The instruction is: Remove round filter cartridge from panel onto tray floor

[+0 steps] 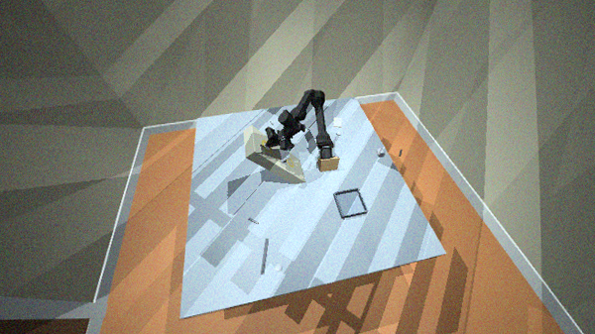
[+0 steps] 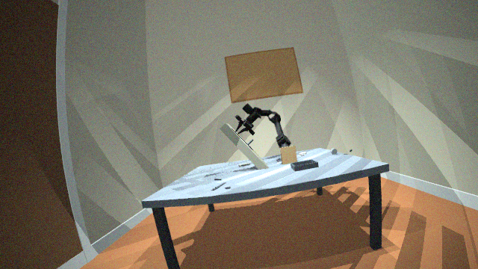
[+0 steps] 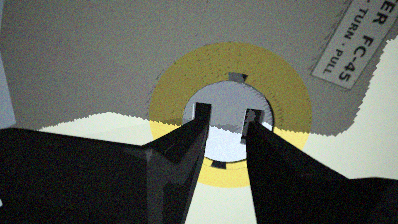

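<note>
The round filter cartridge is 10 mm below my gripper tip and 10 mm ahead of it. Round my gripper tip: tray (370 mm behind, 330 mm to the left, 270 mm below).
</note>
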